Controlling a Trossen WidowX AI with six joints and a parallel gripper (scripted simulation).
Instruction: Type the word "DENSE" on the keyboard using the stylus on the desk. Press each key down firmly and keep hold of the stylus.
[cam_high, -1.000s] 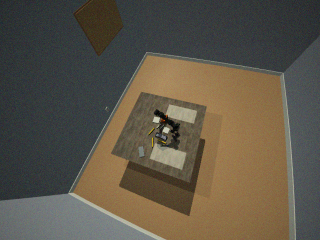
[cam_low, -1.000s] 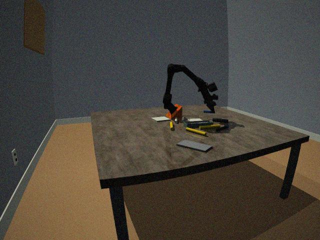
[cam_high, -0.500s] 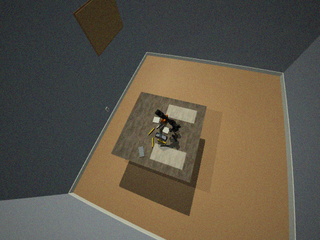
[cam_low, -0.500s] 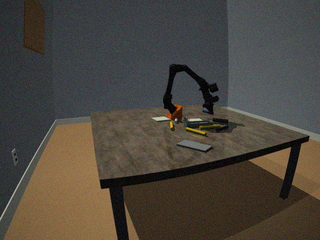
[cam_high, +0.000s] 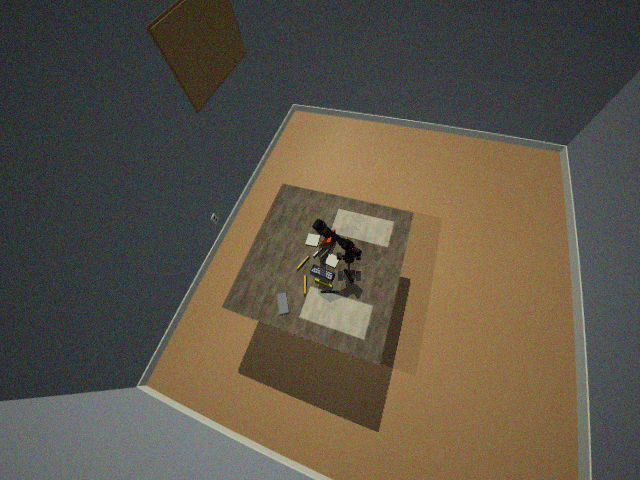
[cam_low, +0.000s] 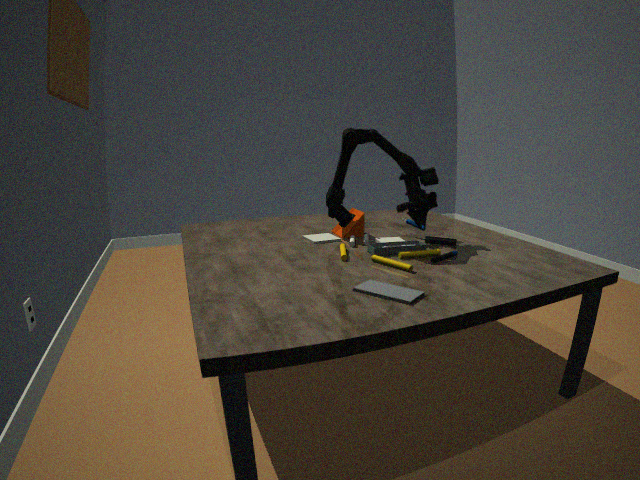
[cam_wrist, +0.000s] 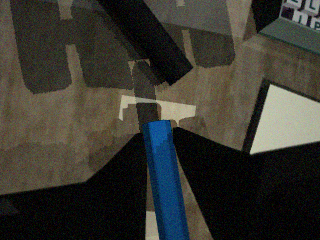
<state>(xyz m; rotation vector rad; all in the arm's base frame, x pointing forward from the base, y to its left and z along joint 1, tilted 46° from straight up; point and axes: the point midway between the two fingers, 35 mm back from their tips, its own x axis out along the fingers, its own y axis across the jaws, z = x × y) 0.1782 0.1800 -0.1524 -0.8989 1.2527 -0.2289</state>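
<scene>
Now: the blue stylus 7 cm behind my gripper tip, 2 cm to the right of it and 1 cm above it. The rest, counted from my gripper tip: blue-capped pen 25 cm ahead, 5 cm to the right, 4 cm below; grey slab 48 cm ahead, 39 cm to the right, 4 cm below; yellow marker 37 cm to the right, 11 cm ahead, 3 cm below.
</scene>
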